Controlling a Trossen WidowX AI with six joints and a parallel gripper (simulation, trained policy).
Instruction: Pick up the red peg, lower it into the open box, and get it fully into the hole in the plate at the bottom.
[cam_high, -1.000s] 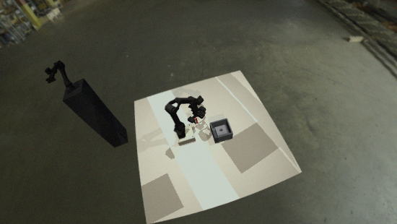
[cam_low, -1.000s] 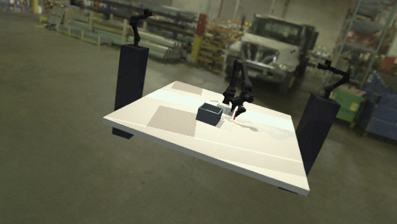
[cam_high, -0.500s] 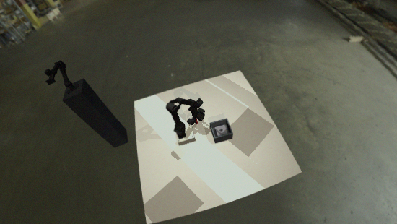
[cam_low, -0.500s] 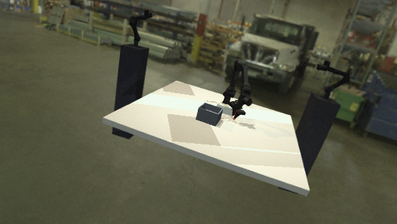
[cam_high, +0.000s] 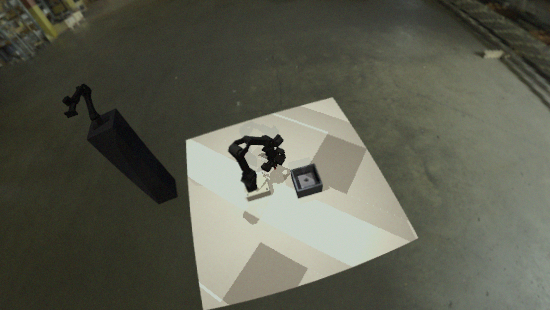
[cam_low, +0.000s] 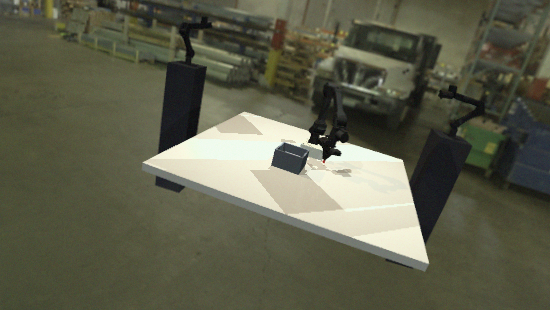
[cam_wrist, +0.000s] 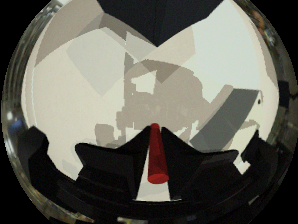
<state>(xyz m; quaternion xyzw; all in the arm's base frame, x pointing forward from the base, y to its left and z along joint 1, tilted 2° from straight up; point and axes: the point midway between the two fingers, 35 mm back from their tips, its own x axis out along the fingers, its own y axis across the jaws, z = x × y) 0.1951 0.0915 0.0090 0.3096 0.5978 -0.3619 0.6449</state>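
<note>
My gripper tip is 19 cm to the left of the plate, 14 cm short of it and 1 cm below it. The rest, counted from my gripper tip: dark box (19 cm to the right, 14 cm ahead, 1 cm below); then red peg (2 cm above, 1 cm to the left).
</note>
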